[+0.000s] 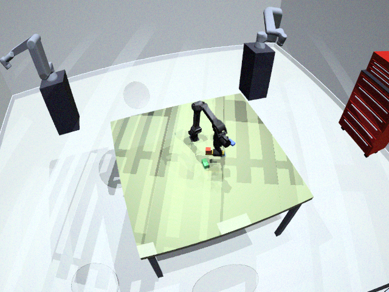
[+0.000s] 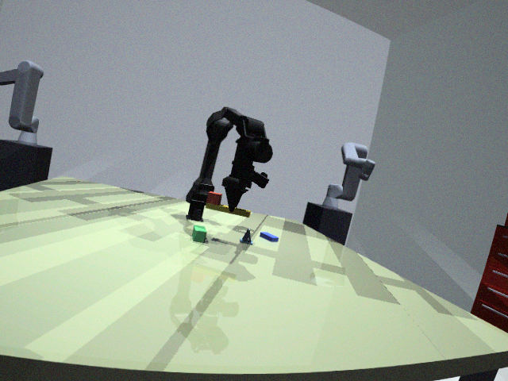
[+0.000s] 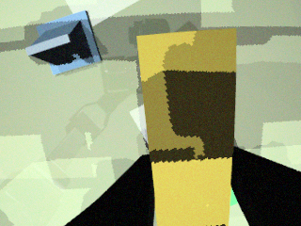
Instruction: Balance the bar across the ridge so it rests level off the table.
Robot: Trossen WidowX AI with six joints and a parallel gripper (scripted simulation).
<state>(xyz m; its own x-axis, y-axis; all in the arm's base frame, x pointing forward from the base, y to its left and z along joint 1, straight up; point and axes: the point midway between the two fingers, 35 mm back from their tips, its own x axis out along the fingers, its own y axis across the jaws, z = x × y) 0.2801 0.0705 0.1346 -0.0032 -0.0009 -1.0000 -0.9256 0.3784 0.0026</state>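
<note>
My gripper tip is now 19 cm to the right of the blue block, 14 cm past it and 9 cm above it. From my gripper tip the other things lie so: yellow bar 3 cm to the right, 1 cm behind, 1 cm above; green block 8 cm to the right, 8 cm below.
</note>
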